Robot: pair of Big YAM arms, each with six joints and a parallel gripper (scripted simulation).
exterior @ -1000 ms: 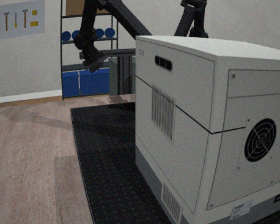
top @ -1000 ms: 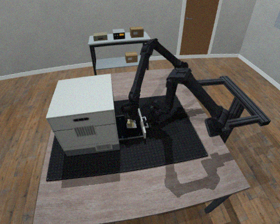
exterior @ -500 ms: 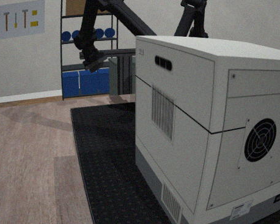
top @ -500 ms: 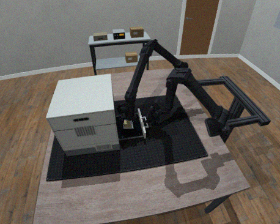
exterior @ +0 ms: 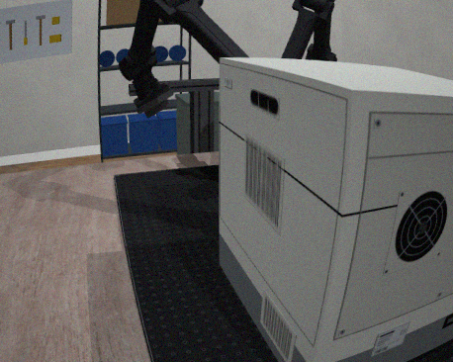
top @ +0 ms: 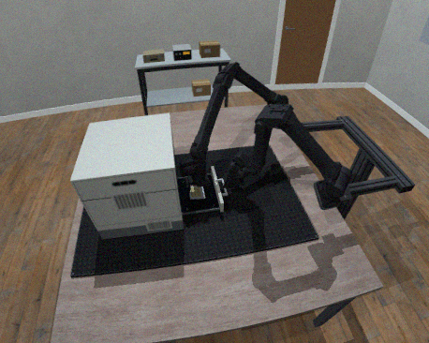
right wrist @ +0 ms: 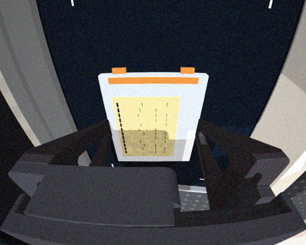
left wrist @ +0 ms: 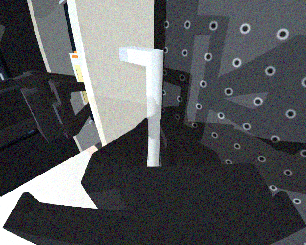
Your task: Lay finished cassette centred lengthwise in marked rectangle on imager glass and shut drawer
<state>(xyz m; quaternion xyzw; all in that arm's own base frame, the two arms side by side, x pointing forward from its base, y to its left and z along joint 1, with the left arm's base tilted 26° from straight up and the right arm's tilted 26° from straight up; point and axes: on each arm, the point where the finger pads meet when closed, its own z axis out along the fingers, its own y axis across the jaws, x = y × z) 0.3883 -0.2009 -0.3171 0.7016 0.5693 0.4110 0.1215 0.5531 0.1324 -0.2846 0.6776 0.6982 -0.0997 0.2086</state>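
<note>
The finished cassette lies right at my right hand. From my right hand the other things lie so: drawer: 1 cm below.
</note>
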